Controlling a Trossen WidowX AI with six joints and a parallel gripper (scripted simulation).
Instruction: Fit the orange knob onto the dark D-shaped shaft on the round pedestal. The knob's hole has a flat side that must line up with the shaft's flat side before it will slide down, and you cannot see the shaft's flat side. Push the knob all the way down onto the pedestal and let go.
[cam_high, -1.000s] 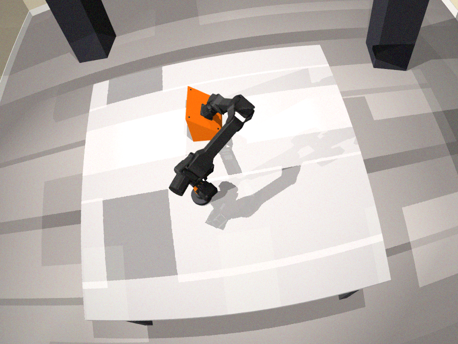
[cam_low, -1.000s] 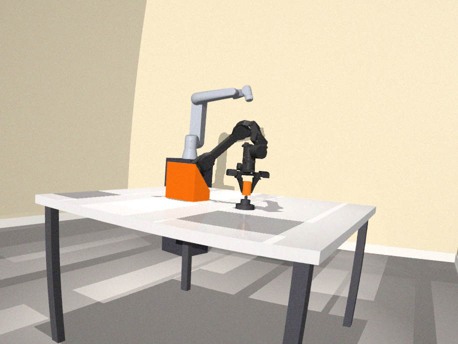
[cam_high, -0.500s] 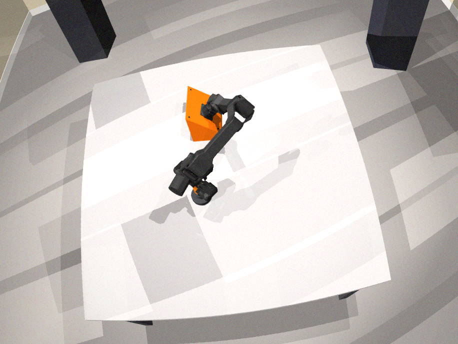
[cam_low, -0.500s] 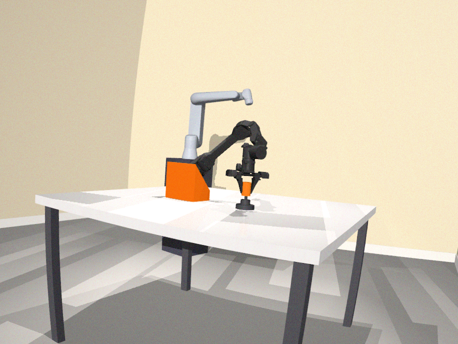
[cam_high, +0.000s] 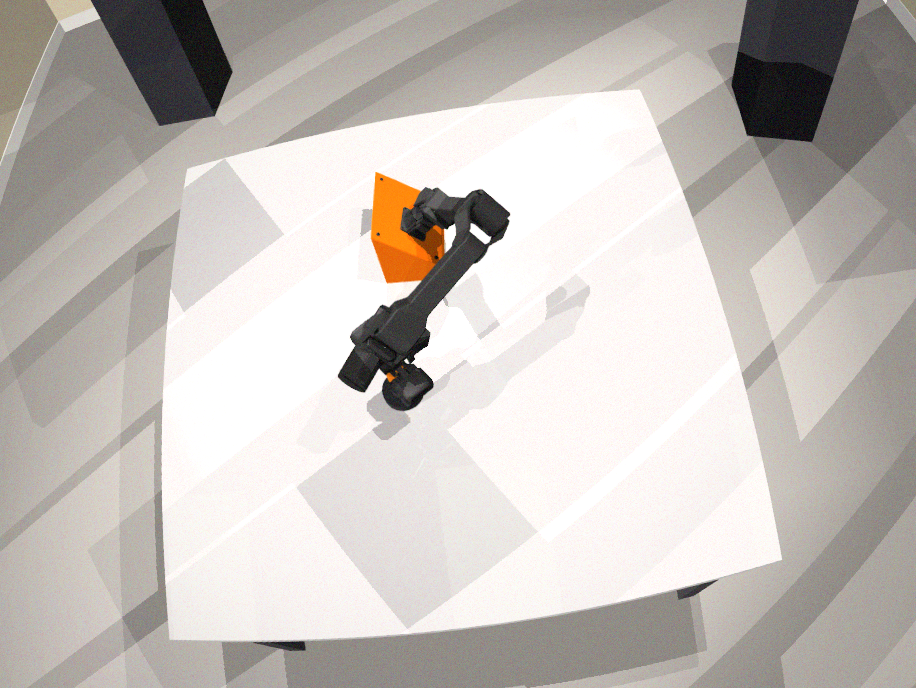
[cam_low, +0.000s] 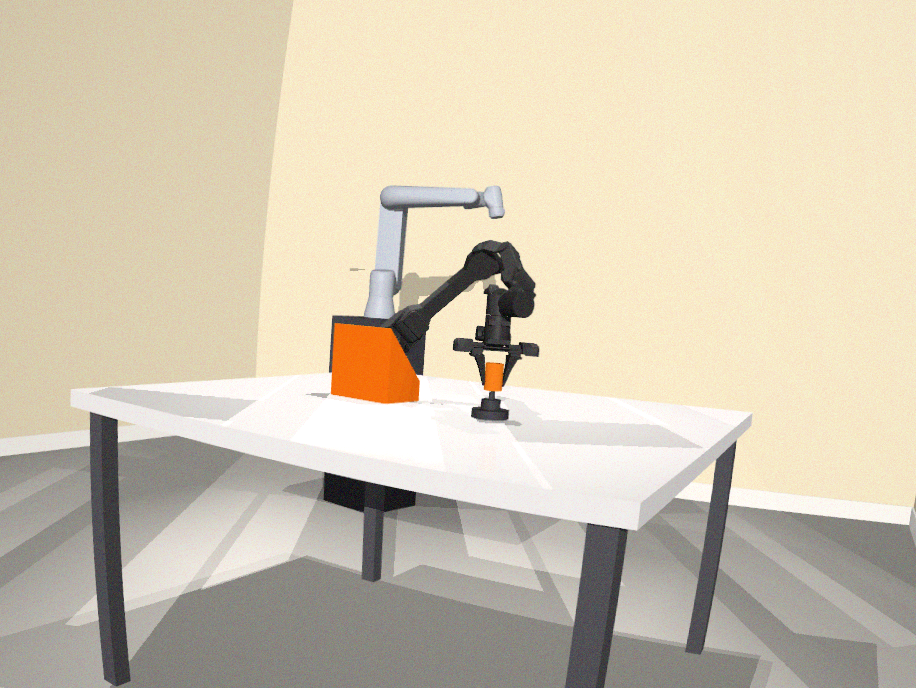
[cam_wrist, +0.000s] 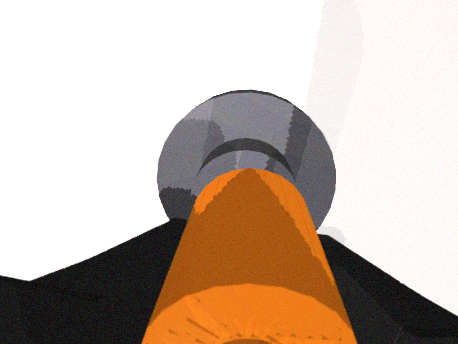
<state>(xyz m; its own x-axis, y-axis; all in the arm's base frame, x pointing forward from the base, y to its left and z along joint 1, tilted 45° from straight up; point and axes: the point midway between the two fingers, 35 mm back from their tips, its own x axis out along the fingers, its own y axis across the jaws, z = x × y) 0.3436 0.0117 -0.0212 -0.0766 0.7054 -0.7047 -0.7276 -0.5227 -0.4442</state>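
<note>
My gripper tip is now 2 cm below the orange knob. The rest, counted from my gripper tip: dark round pedestal (4 cm below).
</note>
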